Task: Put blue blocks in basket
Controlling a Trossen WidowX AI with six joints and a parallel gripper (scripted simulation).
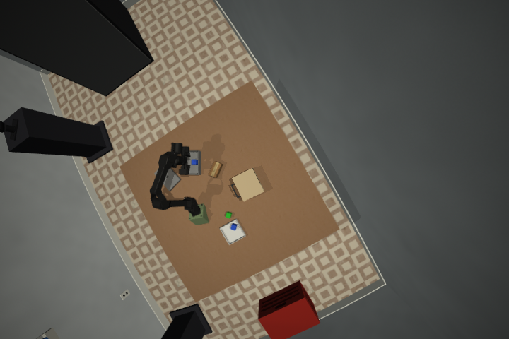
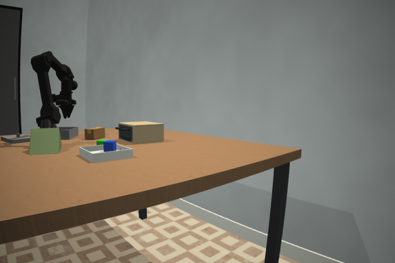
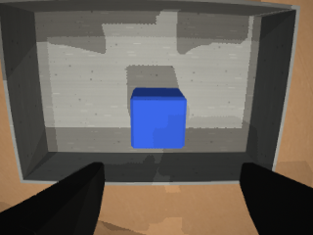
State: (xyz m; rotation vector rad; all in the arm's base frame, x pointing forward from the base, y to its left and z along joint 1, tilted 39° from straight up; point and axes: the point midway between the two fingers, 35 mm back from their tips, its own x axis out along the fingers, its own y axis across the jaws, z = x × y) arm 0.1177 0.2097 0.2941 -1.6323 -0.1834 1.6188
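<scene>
The white basket is 60 cm to the right of my hand, 13 cm below it and 4 cm ahead of it. Round my hand: brown box (13 cm ahead, 12 cm to the right, 10 cm below); grey lidded box (26 cm behind, 12 cm below, 1 cm to the right); tan drawer unit (32 cm to the right, 31 cm ahead, 10 cm below).
</scene>
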